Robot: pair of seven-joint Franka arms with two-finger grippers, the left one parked.
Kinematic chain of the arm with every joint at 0, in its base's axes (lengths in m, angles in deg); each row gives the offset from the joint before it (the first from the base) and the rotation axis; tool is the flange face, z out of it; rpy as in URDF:
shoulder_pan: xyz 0 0 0.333 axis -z
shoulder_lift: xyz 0 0 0 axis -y
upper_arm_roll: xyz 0 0 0.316 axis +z
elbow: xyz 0.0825 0 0 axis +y
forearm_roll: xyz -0.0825 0 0.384 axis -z
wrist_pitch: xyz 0 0 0 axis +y
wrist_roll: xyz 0.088 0 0 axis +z
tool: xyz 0 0 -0.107 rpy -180 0 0
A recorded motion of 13 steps. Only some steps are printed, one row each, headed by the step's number.
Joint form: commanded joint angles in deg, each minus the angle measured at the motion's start. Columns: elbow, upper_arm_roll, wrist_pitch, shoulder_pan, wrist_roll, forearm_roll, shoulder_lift.
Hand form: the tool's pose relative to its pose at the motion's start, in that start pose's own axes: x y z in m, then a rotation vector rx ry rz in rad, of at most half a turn. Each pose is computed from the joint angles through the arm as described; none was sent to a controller.
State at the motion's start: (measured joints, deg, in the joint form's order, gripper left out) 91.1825 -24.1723 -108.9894 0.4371 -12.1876 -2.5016 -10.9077
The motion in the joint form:
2: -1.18 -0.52 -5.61 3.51 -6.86 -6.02 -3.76
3: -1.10 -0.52 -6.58 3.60 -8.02 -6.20 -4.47
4: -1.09 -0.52 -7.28 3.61 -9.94 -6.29 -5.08
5: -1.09 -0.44 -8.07 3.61 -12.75 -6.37 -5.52
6: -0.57 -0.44 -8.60 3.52 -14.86 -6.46 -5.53
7: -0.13 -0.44 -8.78 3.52 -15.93 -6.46 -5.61
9: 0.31 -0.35 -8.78 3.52 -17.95 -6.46 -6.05
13: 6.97 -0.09 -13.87 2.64 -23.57 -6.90 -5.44
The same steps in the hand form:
2: 0.0270 0.0264 0.0224 0.0715 0.0423 0.2212
3: 0.0295 0.0259 0.0293 0.0701 0.0465 0.2440
4: 0.0314 0.0248 0.0349 0.0684 0.0486 0.2780
5: 0.0331 0.0231 0.0385 0.0700 0.0539 0.3261
6: 0.0324 0.0226 0.0420 0.0720 0.0524 0.3633
7: 0.0314 0.0230 0.0463 0.0698 0.0466 0.3828
9: 0.0303 0.0220 0.0549 0.0629 0.0324 0.4171
13: 0.0134 0.0186 0.0943 0.0646 0.0103 0.5158

